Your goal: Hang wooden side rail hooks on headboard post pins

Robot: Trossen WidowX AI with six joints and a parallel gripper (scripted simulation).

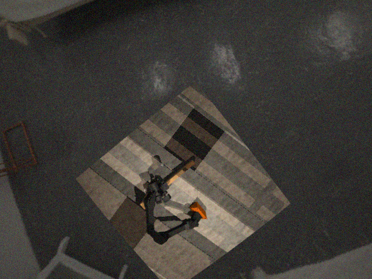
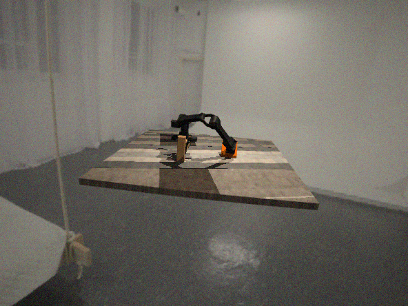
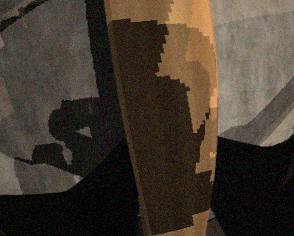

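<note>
The headboard post lies 140 mm to the left of my gripper tip, 40 mm above it and 10 mm behind it.
</note>
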